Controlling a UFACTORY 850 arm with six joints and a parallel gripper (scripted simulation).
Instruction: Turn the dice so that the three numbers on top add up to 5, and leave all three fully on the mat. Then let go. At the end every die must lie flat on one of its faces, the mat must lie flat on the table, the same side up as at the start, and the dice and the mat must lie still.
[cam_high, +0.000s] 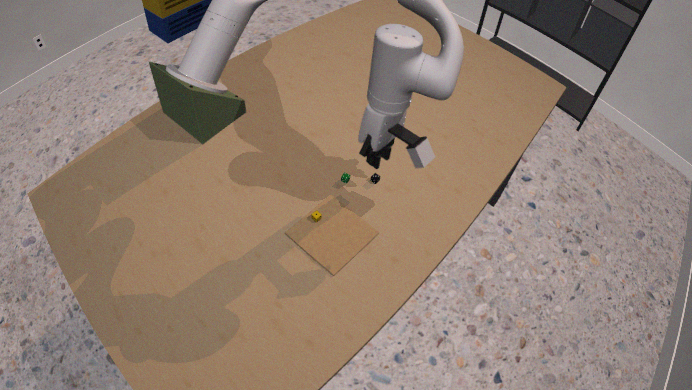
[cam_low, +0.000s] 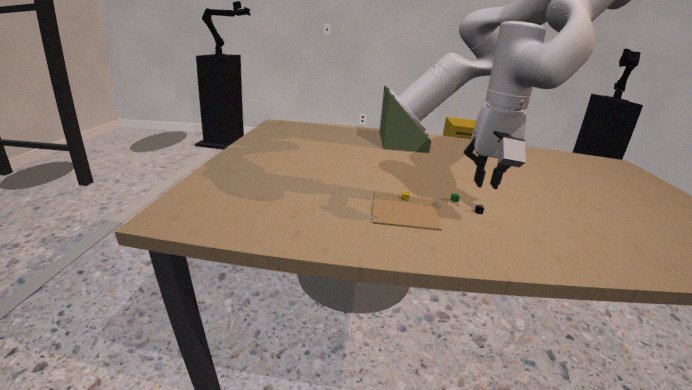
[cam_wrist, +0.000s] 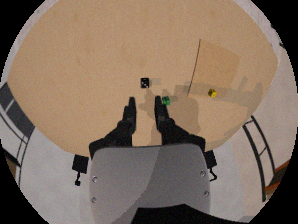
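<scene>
The black die is 80 mm below my hand. From my hand the other things lie so: green die (40 mm behind, 50 mm to the right, 80 mm below); then tan mat (40 mm ahead, 170 mm to the right, 80 mm below); then yellow die (10 mm behind, 170 mm to the right, 70 mm below).
</scene>
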